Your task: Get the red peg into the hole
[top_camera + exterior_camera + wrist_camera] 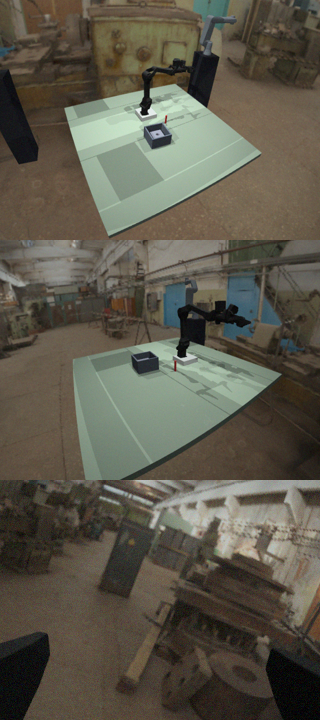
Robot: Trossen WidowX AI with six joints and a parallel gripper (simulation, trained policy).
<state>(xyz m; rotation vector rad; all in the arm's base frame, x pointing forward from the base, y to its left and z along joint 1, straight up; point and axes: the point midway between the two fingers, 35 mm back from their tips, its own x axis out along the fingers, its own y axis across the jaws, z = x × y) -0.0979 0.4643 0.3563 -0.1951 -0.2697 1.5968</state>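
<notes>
The red peg lies 240 mm ahead of my gripper tip, 350 mm to the right of it and 350 mm below it. From my gripper tip the other things lie so: dark box: 420 mm ahead, 510 mm to the right, 370 mm below; then grey plate: 420 mm ahead, 510 mm to the right, 350 mm below.
</notes>
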